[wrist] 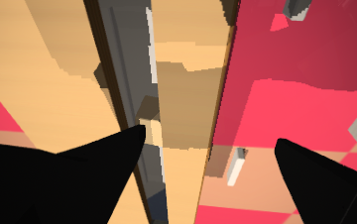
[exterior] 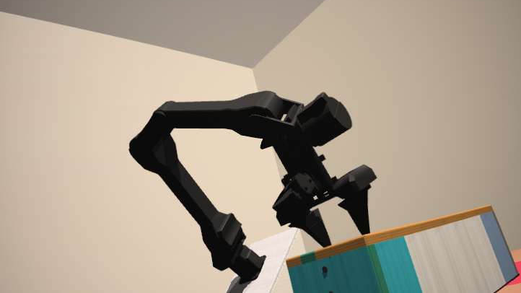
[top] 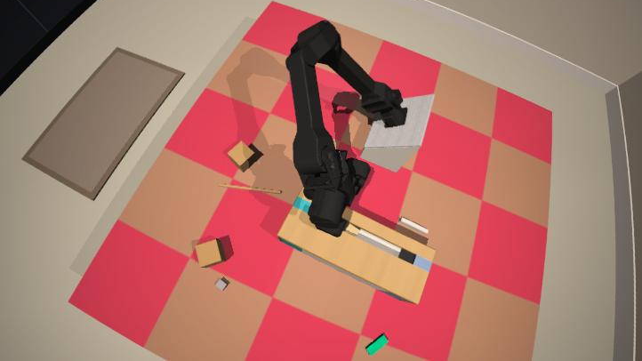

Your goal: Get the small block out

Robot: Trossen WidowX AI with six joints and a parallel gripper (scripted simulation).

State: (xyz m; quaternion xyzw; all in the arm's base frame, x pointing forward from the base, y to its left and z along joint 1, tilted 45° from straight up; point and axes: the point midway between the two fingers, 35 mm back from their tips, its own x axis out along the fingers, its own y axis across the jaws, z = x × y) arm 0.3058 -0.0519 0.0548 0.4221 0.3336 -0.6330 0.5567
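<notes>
Now: gripper tip 50 mm short of the tan block, 50 mm above it and 30 mm to the right of it. The rest, counted from my gripper tip: box 70 mm below, 60 mm to the left, 40 mm ahead; then thin wooden stick 290 mm to the right, 130 mm below, 10 mm ahead; then green block 300 mm ahead, 190 mm to the left, 130 mm below.
</notes>
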